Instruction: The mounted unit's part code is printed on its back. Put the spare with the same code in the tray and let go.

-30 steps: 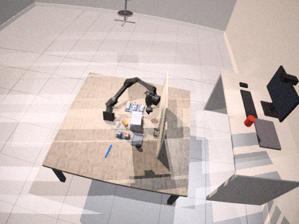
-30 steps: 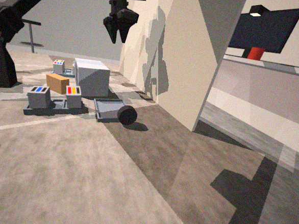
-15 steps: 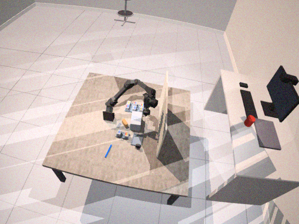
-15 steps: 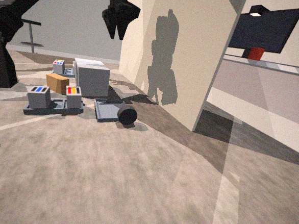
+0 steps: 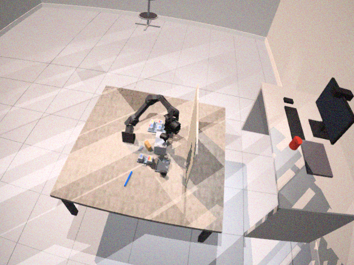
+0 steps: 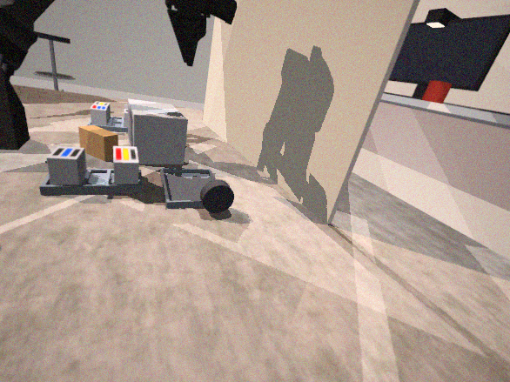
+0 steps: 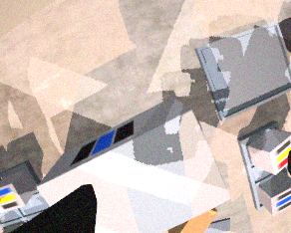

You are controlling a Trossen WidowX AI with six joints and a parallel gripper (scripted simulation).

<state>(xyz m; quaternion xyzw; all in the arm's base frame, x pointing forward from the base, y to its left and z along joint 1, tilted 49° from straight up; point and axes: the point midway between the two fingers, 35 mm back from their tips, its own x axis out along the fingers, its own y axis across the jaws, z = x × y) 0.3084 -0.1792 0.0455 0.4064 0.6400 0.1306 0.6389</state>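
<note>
My gripper tip is now 19 cm past the grey spare block, 10 cm to the left of it and 16 cm above it. Round my gripper tip: tall beige panel 19 cm ahead, 5 cm to the left, 2 cm above; grey mounted unit 5 cm behind, 7 cm to the left, 15 cm below; brown box 16 cm behind, 3 cm to the left, 18 cm below.
</note>
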